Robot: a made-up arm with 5 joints.
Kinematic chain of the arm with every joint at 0, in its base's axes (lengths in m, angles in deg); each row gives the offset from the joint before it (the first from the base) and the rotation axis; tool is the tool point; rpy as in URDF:
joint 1: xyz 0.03 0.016 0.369 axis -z
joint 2: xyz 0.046 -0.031 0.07 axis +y
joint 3: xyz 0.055 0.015 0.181 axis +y
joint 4: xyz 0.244 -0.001 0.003 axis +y
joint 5: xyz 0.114 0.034 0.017 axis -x
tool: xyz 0.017 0.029 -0.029 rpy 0 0 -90
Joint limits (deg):
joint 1: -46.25..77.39
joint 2: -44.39..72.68
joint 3: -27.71..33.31
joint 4: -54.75..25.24
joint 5: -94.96..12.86
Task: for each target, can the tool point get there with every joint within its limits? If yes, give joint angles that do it. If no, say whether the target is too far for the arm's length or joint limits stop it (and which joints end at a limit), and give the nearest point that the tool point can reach.
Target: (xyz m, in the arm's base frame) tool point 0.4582 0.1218 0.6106
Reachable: yes | joints -6.60 -5.05 22.22 -40.49 -26.65
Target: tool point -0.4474 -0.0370 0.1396
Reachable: no: joint limits stop it (at a limit: joint 1, joint 2, joint 3, joint 4) | nearest point 0.0500 0.0976 0.1167 | short by 0.516 m
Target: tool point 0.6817 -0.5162 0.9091
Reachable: no: too far | nearest point 0.4273 -0.3085 0.7150 | short by 0.381 m
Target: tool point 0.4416 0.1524 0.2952
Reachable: yes | joints -11.17 28.10 23.82 -10.30 -19.84
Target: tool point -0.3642 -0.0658 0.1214
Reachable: no: joint limits stop it (at a limit: joint 1, joint 2, joint 3, joint 4, joint 5) | nearest point 0.0512 0.0942 0.1182 | short by 0.445 m
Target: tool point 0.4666 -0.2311 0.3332
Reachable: yes | joints 35.39 35.62 -0.36 1.36 -11.96
